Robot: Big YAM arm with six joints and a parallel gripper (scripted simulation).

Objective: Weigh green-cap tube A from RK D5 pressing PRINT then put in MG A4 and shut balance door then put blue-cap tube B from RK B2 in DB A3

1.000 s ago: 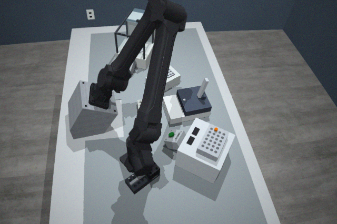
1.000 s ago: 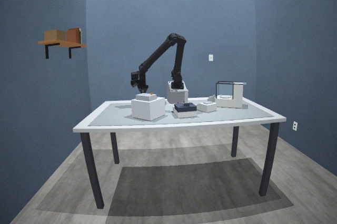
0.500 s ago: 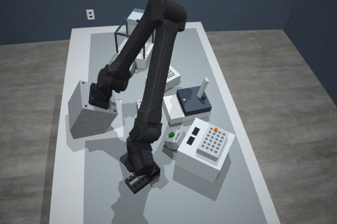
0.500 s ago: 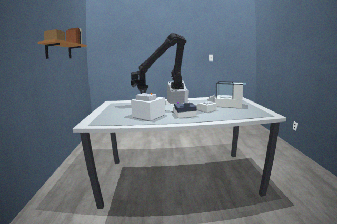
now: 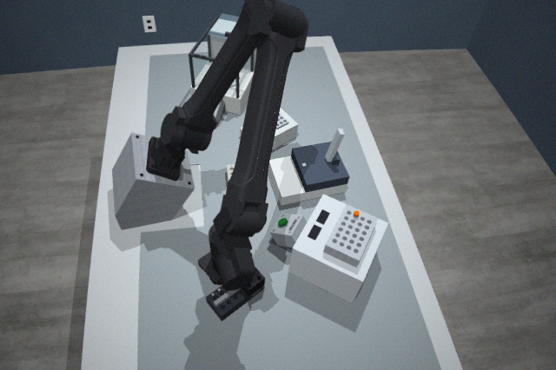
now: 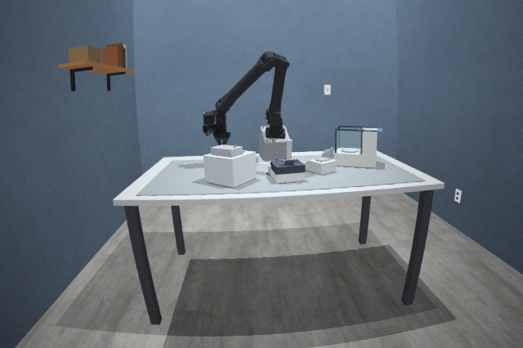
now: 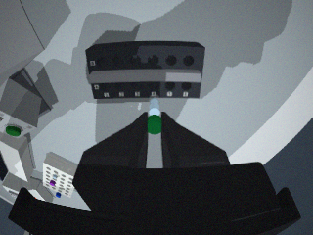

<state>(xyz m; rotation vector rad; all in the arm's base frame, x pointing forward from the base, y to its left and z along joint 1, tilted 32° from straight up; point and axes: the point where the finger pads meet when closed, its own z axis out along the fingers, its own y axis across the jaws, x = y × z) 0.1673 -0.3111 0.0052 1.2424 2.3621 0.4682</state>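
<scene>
Now: hand 90 mm above the black magnet block and 20 mm short of it. Also, from my hand: white tube rack (340 mm to the left, 90 mm below, 50 mm ahead); then dry block DB (540 mm to the left, 140 mm ahead, 80 mm below); then tube B (360 mm to the left, 80 mm below, 40 mm ahead).
</scene>
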